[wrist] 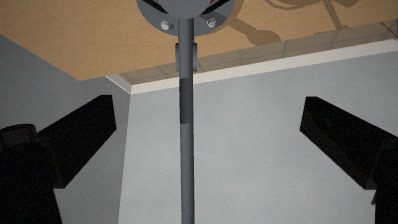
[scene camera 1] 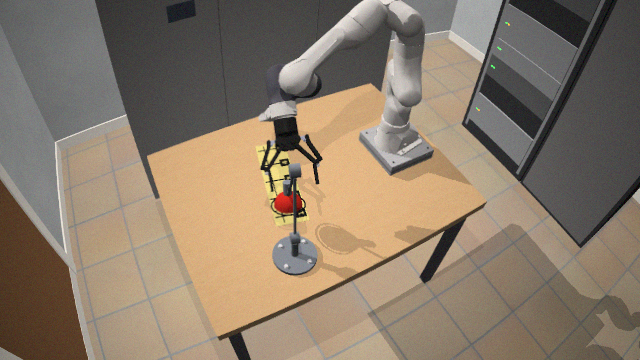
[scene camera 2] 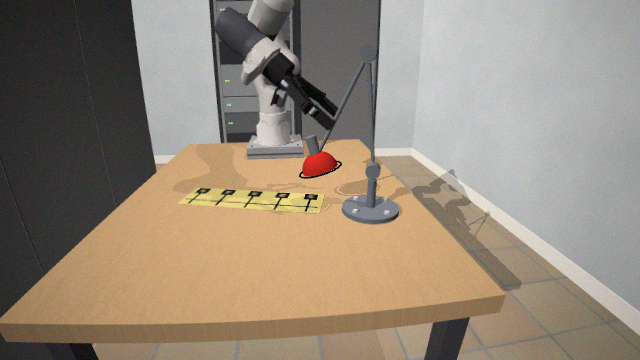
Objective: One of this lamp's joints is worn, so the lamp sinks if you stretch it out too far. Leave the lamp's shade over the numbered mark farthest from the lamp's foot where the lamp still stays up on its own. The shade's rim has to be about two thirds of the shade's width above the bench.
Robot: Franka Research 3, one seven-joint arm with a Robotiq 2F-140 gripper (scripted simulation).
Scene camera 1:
my gripper: 295, 187
grey round foot: 293, 259
yellow numbered strip: 279, 171
